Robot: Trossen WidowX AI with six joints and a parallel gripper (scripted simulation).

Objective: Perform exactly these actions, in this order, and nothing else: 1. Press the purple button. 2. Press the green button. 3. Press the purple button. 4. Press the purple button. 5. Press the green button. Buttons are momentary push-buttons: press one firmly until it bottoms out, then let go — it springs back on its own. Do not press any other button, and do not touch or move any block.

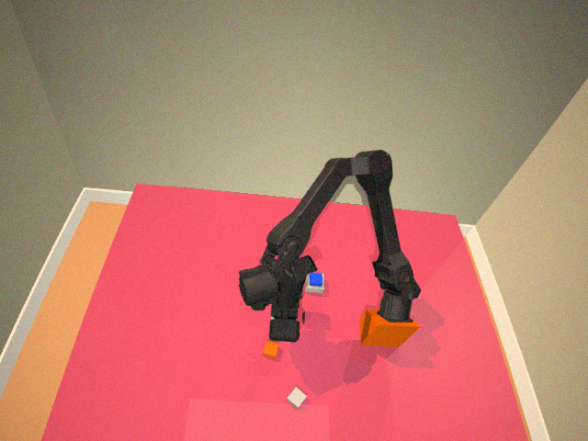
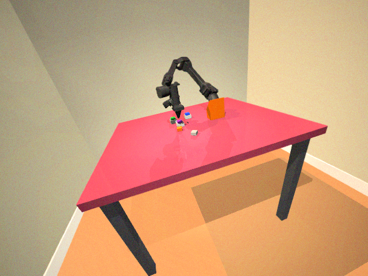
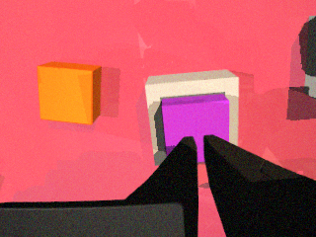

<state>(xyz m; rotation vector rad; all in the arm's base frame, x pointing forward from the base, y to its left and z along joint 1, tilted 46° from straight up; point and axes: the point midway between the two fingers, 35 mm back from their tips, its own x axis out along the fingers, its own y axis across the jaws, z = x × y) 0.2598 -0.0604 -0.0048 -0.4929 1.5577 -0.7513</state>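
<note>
Now: the purple button 2 cm below my gripper tip. Also, from my gripper tip: orange block: 3 cm ahead, 7 cm to the left, 5 cm below; then green button: 1 cm ahead, 10 cm to the right, 2 cm below; then blue button: 10 cm behind, 11 cm to the right, 2 cm below.
</note>
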